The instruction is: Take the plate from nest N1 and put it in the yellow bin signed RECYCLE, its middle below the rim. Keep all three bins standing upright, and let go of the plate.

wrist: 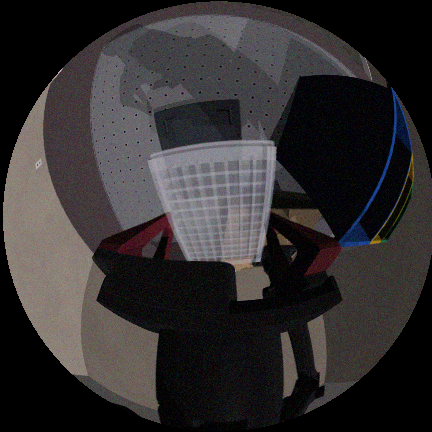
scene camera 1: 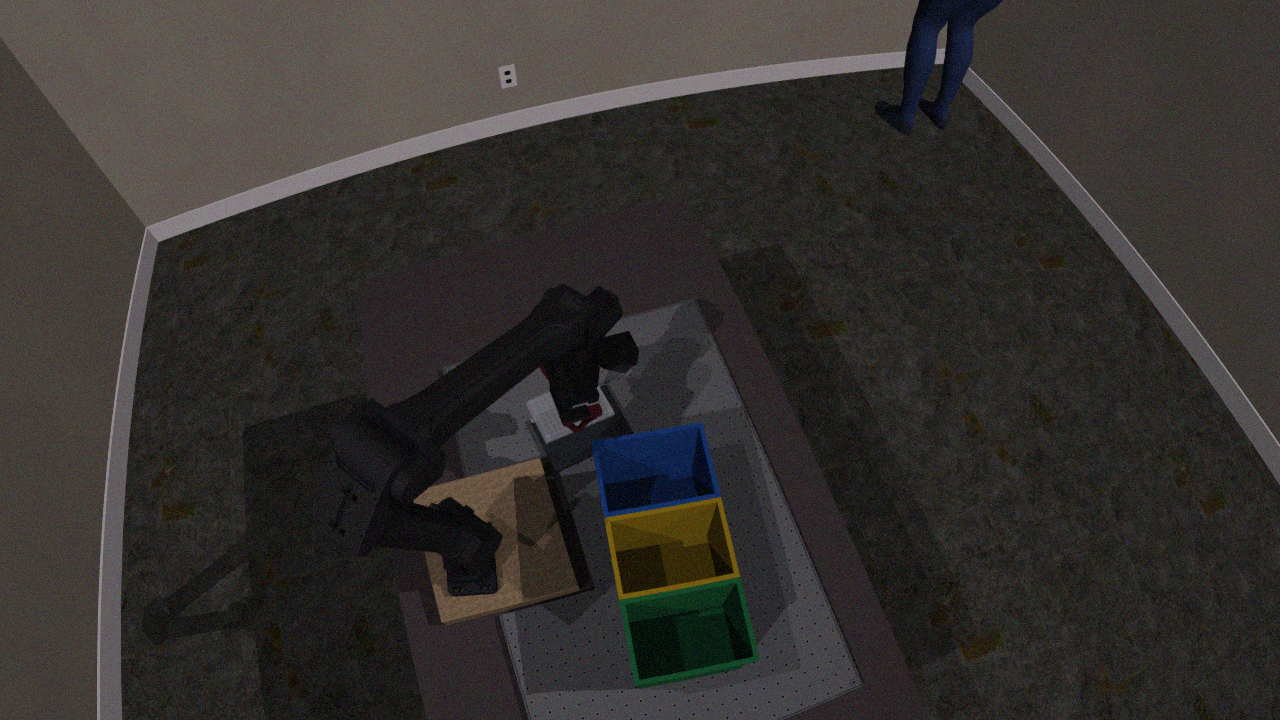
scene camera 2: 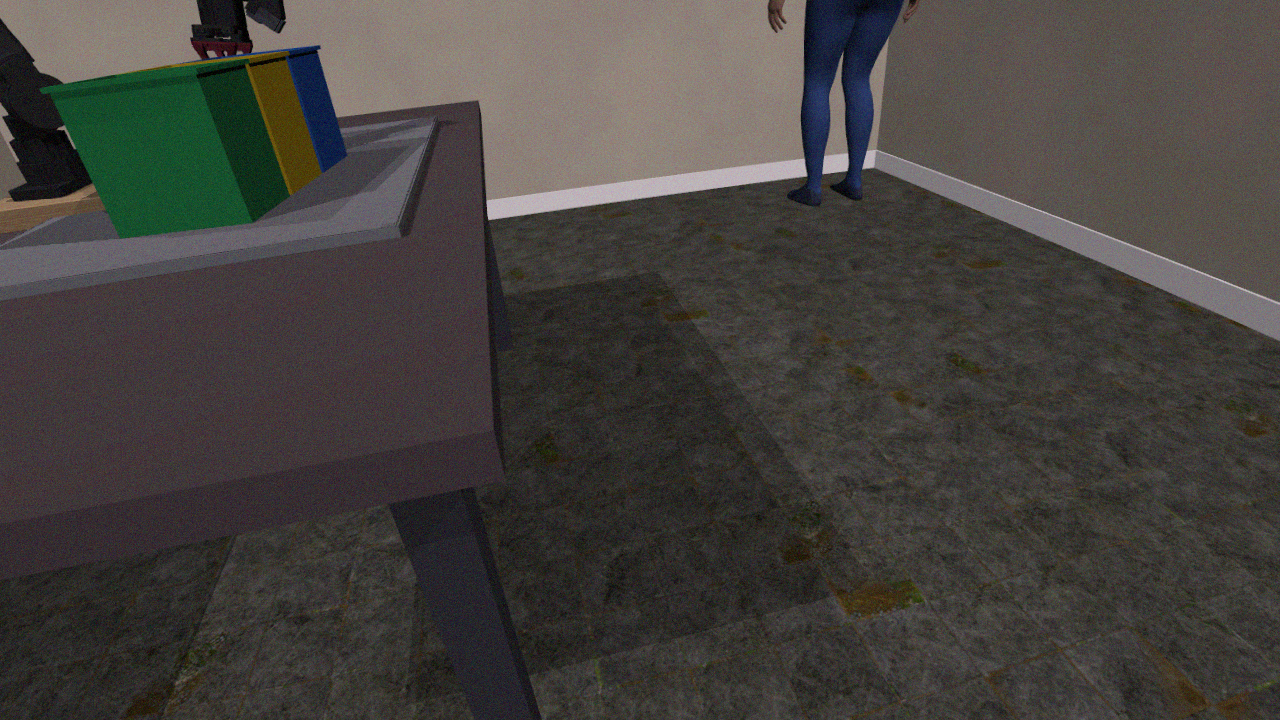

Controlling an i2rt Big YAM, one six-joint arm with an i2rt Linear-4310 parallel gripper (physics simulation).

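Note:
The plate is whitish, with a grid of wells. My gripper is shut on it, with a red finger at each long side. The plate hangs above the dark nest, apart from it. No N1 mark is readable. The yellow bin stands upright between the blue and green bins; its sign does not show. The plate is on the far side of the blue bin from the yellow one. In scene camera 2 the bins hide the plate.
The blue bin stands upright close to the nest. The green bin stands upright at the other end of the row. The arm's base is on a wooden board. A blue-legged figure stands by the wall.

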